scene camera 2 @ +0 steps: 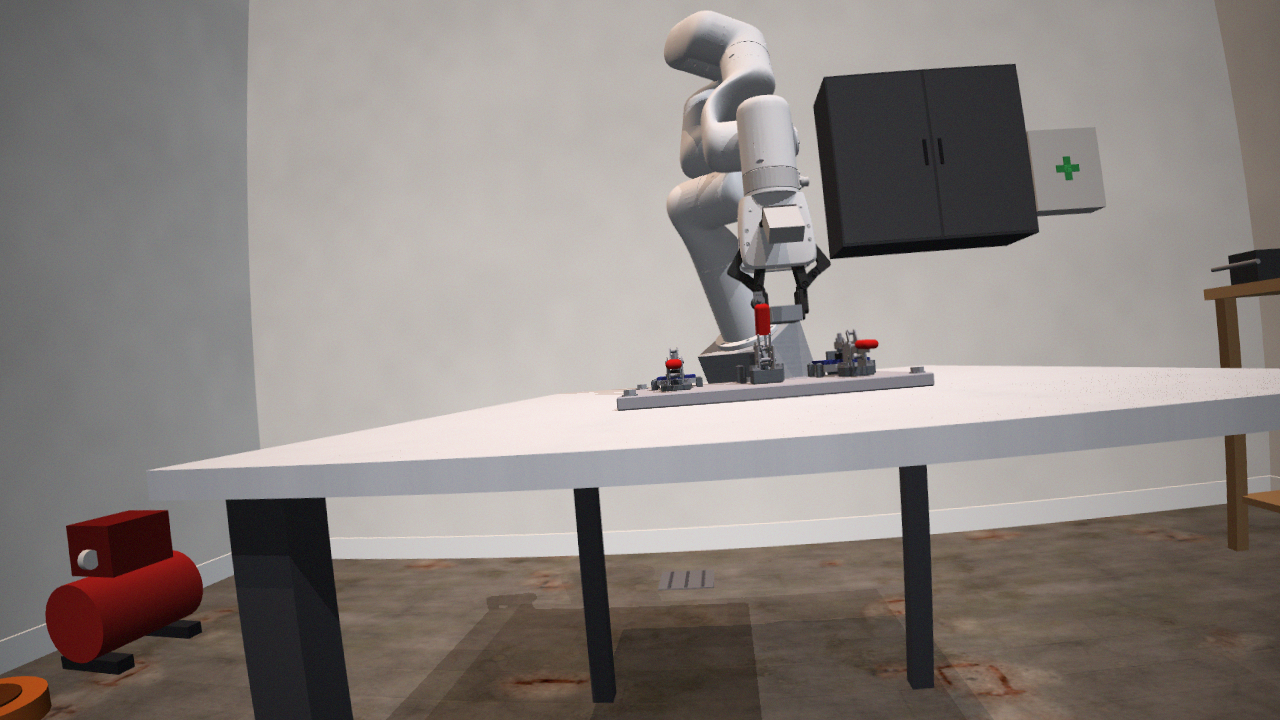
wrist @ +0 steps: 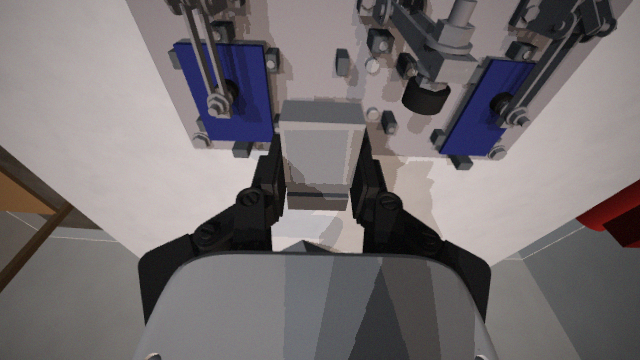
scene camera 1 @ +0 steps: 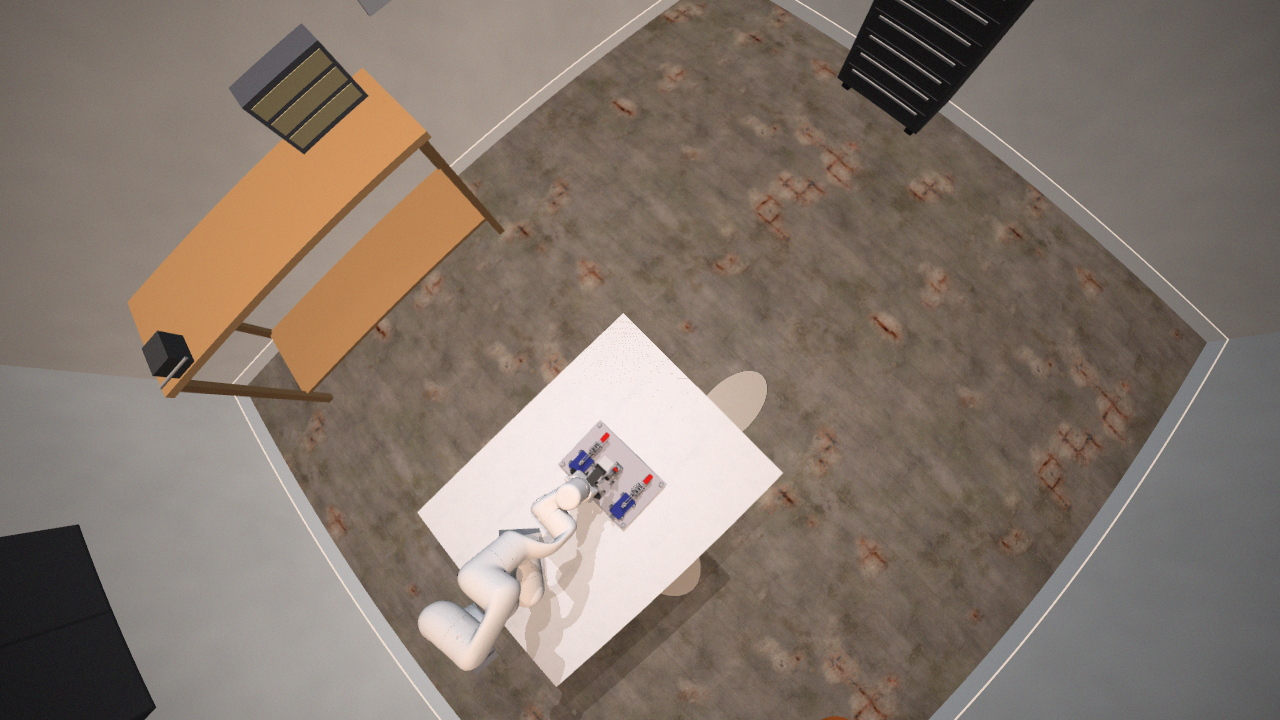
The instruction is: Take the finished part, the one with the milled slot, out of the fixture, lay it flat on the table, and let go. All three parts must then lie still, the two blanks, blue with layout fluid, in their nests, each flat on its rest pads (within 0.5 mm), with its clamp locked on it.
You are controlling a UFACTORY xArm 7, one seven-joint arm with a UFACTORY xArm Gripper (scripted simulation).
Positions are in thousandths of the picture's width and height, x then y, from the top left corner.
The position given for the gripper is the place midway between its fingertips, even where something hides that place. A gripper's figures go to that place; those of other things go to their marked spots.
Labels:
The gripper (wrist: 499,429) is 14 cm from the lens. A grey finished part (wrist: 502,393): 11 cm from the lens. A blue blank (wrist: 740,365) is 25 cm from the lens. The marked spots on the grey finished part and the blue blank are 17 cm apart.

